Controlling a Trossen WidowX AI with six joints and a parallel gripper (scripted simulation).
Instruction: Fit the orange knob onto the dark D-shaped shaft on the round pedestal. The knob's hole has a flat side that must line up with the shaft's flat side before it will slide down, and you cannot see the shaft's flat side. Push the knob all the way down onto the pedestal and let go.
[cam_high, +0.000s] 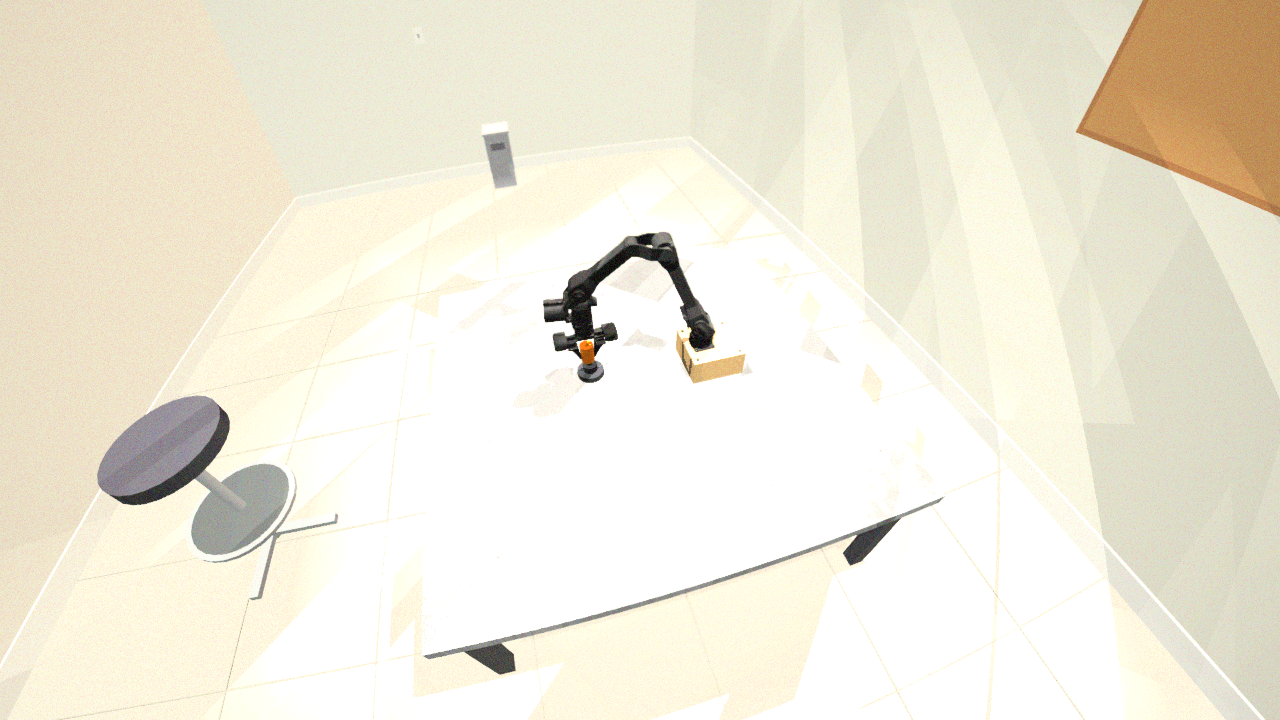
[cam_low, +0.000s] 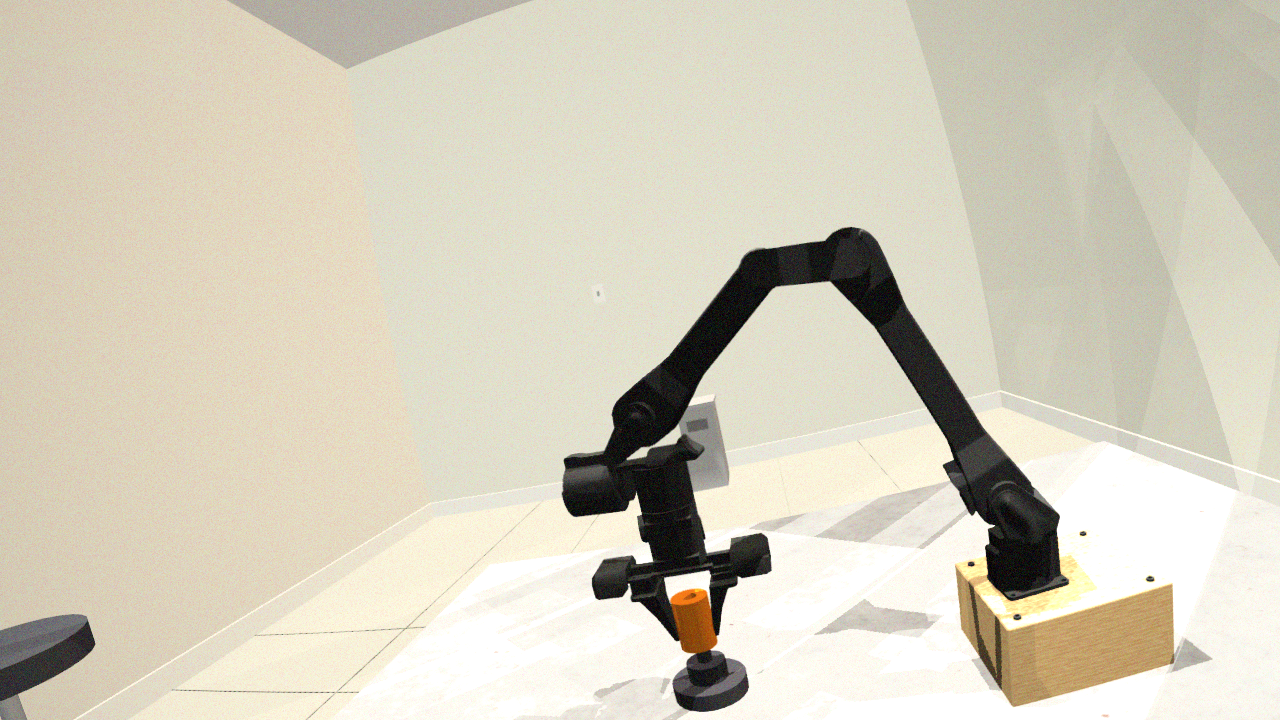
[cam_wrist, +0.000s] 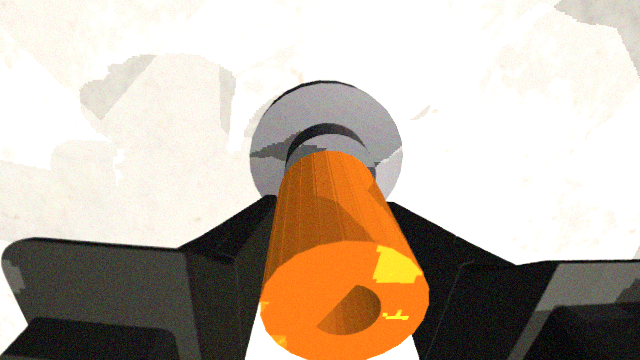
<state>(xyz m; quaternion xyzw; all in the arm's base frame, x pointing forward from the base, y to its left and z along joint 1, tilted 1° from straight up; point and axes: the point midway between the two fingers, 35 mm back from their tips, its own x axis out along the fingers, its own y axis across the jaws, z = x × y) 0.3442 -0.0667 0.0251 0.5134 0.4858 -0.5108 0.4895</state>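
The orange knob is 2 cm above my gripper tip. Round my gripper tip: dark shaft: 4 cm below.
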